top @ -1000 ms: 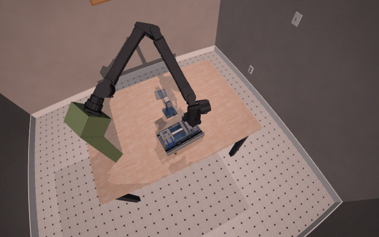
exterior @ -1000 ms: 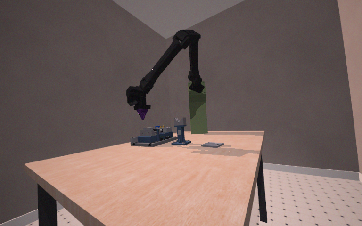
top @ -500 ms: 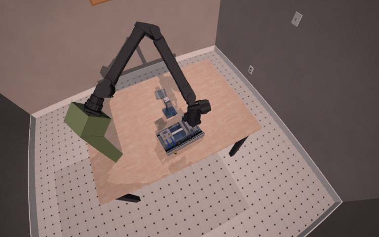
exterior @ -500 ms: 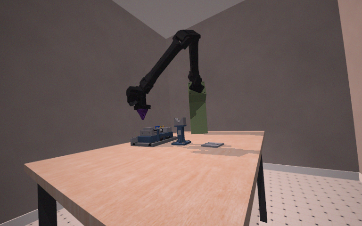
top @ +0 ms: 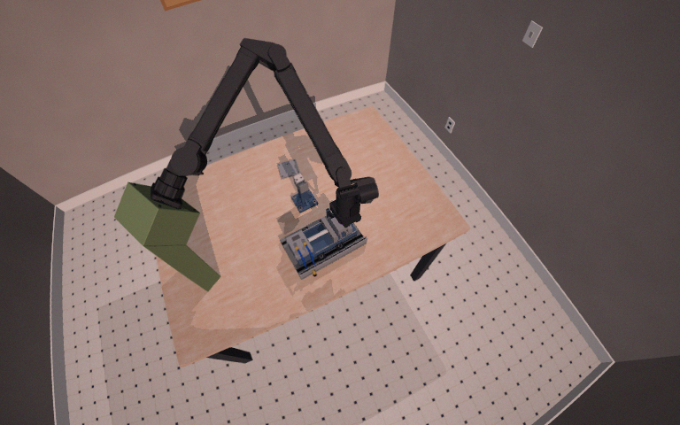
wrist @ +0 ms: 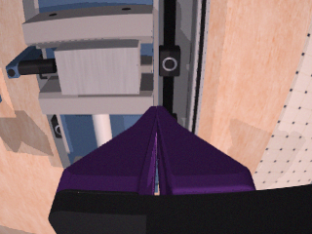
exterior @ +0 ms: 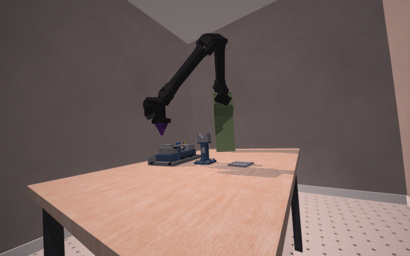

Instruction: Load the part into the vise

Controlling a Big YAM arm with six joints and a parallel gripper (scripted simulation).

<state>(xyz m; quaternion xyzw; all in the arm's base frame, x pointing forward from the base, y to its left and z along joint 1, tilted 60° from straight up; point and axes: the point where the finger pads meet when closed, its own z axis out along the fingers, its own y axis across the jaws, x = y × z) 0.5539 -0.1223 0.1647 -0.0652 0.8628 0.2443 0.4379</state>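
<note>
My hand is 90 mm above the part, 40 mm to the right of it and 20 mm past it. Round my hand: fixed jaw 100 mm below, 60 mm to the left; then work stop rod 90 mm to the left, 90 mm below, 50 mm behind; then moving jaw 100 mm below, 60 mm behind, 30 mm to the left.
</note>
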